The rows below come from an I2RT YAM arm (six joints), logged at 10 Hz.
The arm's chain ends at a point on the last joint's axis. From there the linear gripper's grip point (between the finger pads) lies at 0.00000 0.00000 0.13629 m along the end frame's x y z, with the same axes.
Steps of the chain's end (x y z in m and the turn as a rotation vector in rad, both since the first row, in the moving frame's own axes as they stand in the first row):
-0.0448 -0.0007 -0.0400 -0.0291 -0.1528 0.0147
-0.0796 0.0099 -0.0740 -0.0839 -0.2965 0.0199
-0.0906 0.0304 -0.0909 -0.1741 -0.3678 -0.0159
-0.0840 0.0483 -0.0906 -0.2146 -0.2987 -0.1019
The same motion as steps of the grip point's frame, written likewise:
-0.0656 0.0031 -0.0416 -0.0291 -0.1528 0.0147
-0.1195 0.0208 -0.0804 -0.0839 -0.2965 0.0199
-0.1392 0.0539 -0.1020 -0.1741 -0.3678 -0.0159
-0.1223 0.0789 -0.0997 -0.2146 -0.2987 -0.1019

